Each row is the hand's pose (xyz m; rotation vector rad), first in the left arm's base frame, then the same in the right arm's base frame.
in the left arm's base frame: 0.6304 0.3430 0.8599 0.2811 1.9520 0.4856
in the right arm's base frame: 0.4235 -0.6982 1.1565 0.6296 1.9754 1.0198
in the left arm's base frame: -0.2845 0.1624 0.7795 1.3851 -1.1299 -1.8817
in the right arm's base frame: -0.4925 -0.8900 1.1408 1.4475 -0.5452 -2.3138
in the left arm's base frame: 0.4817 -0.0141 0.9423 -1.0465 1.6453 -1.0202
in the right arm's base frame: 0.2892 -1.0608 1.0737 -0.8263 1.8848 -0.4435
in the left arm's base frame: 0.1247 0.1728 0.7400 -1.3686 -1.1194 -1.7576
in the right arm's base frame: -0.0965 -0.8286 1.0485 -1.1399 -0.5401 -1.7040
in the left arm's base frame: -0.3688 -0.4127 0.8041 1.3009 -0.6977 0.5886
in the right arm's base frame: -0.5750 -1.4088 0.8908 1.8238 -0.7053 0.3271
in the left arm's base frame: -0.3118 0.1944 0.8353 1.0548 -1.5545 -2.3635
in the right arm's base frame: -0.5094 -0.8915 1.2086 0.9076 -0.8754 -2.8135
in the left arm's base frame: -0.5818 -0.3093 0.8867 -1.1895 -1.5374 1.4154
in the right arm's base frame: -0.7696 -1.3763 1.0457 -0.7094 -1.6704 1.0216
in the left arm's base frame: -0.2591 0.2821 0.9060 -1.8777 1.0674 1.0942
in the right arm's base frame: -0.4446 -0.8455 1.3042 -1.4163 0.7458 1.4181
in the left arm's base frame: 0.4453 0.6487 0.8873 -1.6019 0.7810 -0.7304
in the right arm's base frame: 0.2481 -0.4607 1.3598 -1.2137 0.9702 -0.3237
